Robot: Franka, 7 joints.
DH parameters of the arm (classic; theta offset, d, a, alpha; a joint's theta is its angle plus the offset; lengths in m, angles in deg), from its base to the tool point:
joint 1: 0 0.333 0 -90
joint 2: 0 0 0 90
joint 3: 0 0.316 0.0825 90
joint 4: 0 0 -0.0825 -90
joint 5: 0 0.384 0 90
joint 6: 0 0 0.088 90
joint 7: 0 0.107 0 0
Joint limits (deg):
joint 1: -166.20..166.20
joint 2: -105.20..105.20
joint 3: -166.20..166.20
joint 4: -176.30..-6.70
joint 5: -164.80..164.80
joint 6: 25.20..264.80
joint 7: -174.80..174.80
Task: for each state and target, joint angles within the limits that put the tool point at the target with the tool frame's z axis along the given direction. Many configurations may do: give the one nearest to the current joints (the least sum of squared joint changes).
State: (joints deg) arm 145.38 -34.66 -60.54 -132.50 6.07 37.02 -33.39
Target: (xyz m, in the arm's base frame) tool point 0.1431 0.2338 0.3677 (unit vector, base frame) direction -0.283 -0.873 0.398
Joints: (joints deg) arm 155.52 -37.32 -95.48 -137.61 9.42 25.54 -33.39
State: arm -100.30 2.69 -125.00 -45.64 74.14 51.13 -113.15
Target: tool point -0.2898 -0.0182 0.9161 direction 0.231 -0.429 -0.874
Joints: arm -75.75 -4.31 -111.26 -34.40 48.16 26.72 -113.15
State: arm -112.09 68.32 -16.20 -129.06 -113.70 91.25 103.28
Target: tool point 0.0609 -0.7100 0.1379 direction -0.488 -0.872 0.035
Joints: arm -86.41 51.75 5.20 -90.43 -139.53 115.86 103.28
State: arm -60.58 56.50 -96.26 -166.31 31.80 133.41 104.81
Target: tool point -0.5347 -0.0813 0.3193 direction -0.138 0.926 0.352
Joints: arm -87.18 105.20 -89.82 -126.29 -7.32 131.36 104.81
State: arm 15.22 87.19 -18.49 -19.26 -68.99 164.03 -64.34
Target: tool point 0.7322 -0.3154 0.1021 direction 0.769 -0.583 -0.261
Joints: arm -26.38 101.21 -27.90 -6.84 -76.58 172.55 -64.34
